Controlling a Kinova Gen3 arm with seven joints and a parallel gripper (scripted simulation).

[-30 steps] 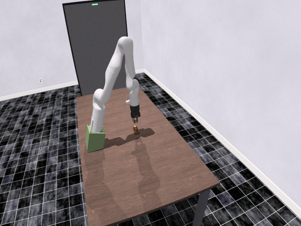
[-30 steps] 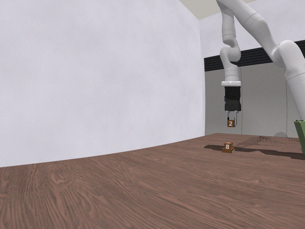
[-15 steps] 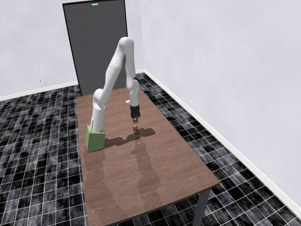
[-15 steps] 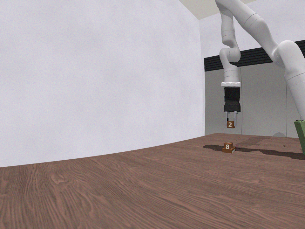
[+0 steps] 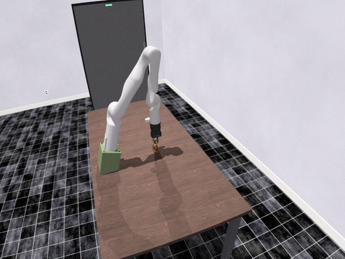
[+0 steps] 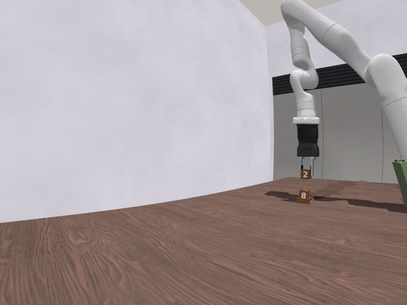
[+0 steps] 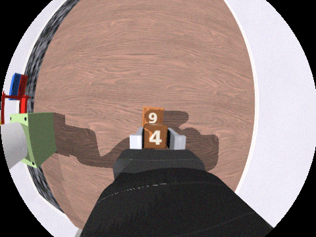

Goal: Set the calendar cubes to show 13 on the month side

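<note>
The calendar tray is 10 mm behind my hand and 100 mm below it. The rest, counted from my hand: brown number cube (10 mm below).
</note>
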